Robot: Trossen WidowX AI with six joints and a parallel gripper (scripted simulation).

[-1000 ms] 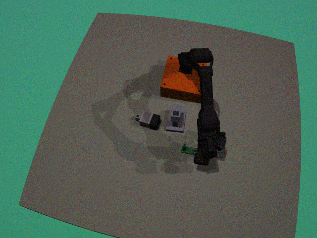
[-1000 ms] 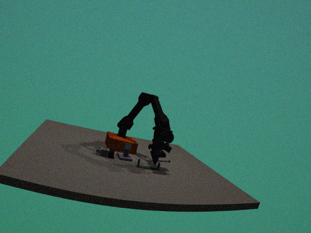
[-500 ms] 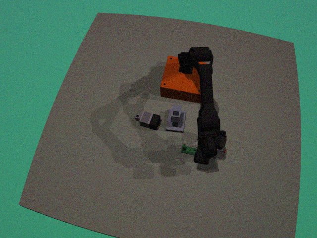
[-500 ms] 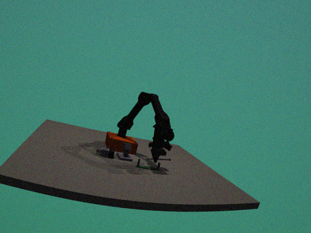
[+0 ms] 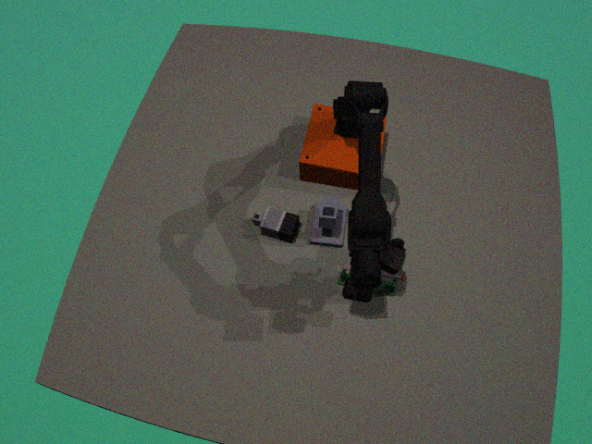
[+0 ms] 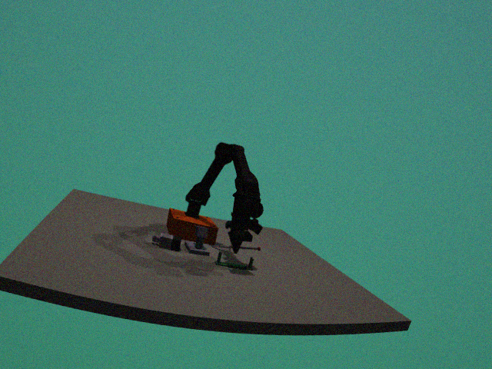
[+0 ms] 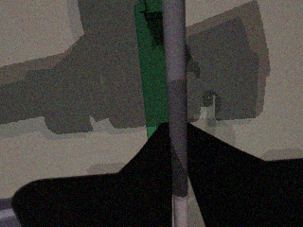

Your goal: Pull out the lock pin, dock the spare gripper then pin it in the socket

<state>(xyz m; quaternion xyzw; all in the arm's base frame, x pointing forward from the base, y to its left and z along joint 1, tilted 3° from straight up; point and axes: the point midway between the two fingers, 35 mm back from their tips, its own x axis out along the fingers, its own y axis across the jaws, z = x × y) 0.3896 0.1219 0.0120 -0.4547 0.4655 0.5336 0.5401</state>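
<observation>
My gripper tip is 10 mm to the right of the green rack and 30 mm above it. The rest, counted from my gripper tip: spare gripper: 100 mm behind, 250 mm to the right, 30 mm below; grey mount: 130 mm behind, 120 mm to the right.
</observation>
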